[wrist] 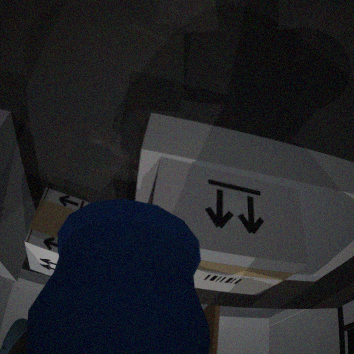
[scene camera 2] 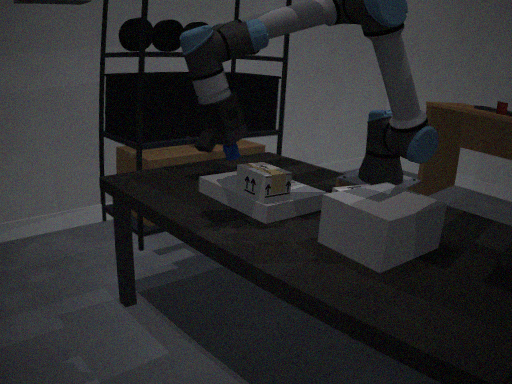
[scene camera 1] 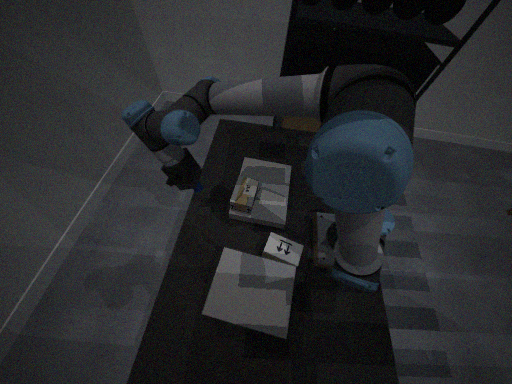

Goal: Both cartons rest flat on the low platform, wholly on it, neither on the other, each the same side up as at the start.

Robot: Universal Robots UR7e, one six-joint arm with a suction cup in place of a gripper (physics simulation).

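Where they show: end effector, tool point: [wrist: 126, 258] [scene camera 2: 233, 157] [scene camera 1: 198, 188]; arm's base, origin of the base link: [scene camera 2: 380, 178].
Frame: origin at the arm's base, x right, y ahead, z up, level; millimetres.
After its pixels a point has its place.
A small tan-taped carton [scene camera 1: 245, 195] {x 134, y 409, z 57 mm} [scene camera 2: 264, 186] {x 106, y 469, z 28 mm} [wrist: 280, 215] {x 208, y 448, z 14 mm} stands on the low white platform [scene camera 1: 275, 175] {x 301, y 274, z -19 mm} [scene camera 2: 225, 196] {x 264, y 449, z -44 mm} [wrist: 175, 131] {x 113, y 472, z -47 mm}, close to one edge; its side arrows point up in scene camera 2. The other carton [scene camera 1: 282, 248] {x -58, y 262, z 22 mm} [wrist: 42, 220] {x -57, y 327, z -16 mm} lies on the table beside the large white box, with an arrow-marked face upward; the box hides most or all of it in scene camera 2. My blue suction cup [scene camera 1: 198, 187] [scene camera 2: 231, 152] [wrist: 129, 215] is tilted, above and to the side of the platform carton, apart from it. Suction is on with no carton on the cup.
The large white box [scene camera 1: 250, 295] {x -215, y 372, z 53 mm} [scene camera 2: 382, 235] {x -257, y 508, z 17 mm} [wrist: 10, 200] {x -96, y 360, z -19 mm} stands on the dark table [scene camera 1: 215, 345] {x -356, y 472, z -67 mm} [scene camera 2: 280, 250] {x -44, y 576, z -67 mm}, near my arm's base [scene camera 2: 380, 167] {x -24, y 64, z 51 mm}. A rack [scene camera 2: 140, 200] with dark balls stands behind the table. A wooden desk [scene camera 2: 442, 150] stands behind the base.
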